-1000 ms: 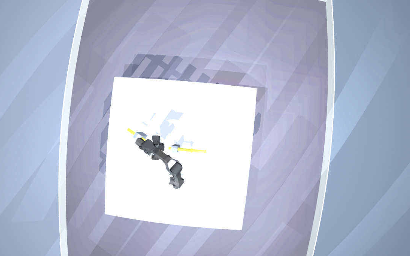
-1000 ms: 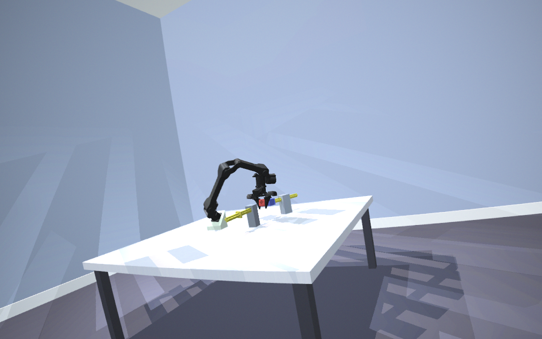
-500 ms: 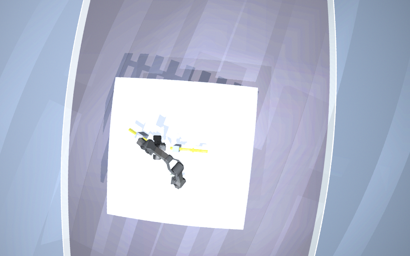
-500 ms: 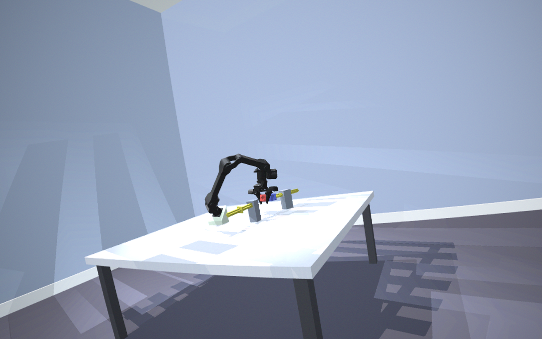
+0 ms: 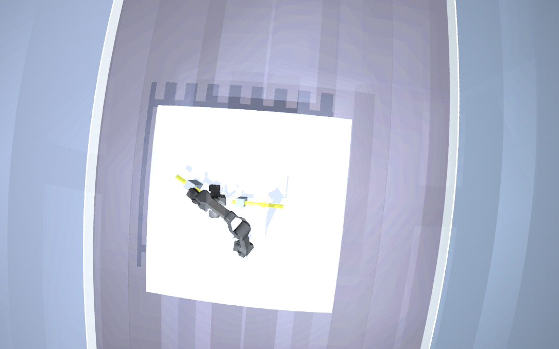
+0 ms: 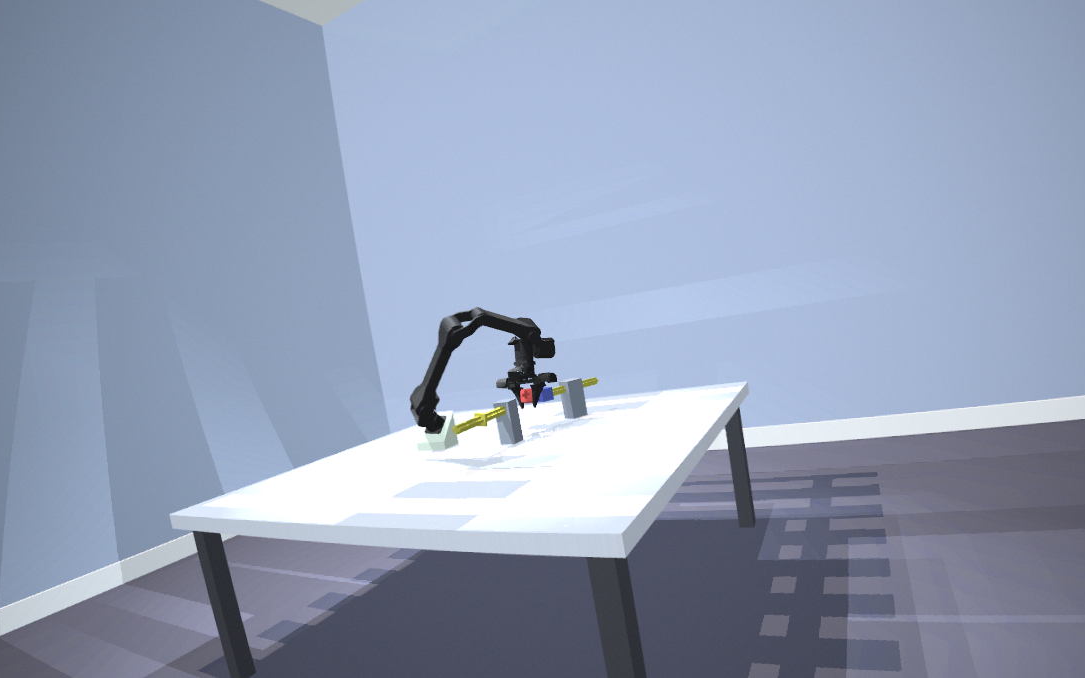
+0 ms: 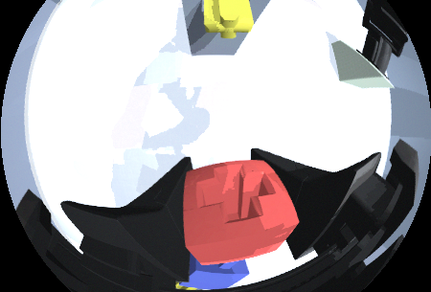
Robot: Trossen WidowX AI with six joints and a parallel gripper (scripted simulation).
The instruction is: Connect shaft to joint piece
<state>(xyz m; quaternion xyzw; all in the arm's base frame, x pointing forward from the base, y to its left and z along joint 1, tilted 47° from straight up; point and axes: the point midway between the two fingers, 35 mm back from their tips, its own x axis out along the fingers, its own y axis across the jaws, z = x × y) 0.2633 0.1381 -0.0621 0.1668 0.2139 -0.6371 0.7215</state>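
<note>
Right now the red square joint piece is 3 cm above my gripper tip and 2 cm to the left of it.
</note>
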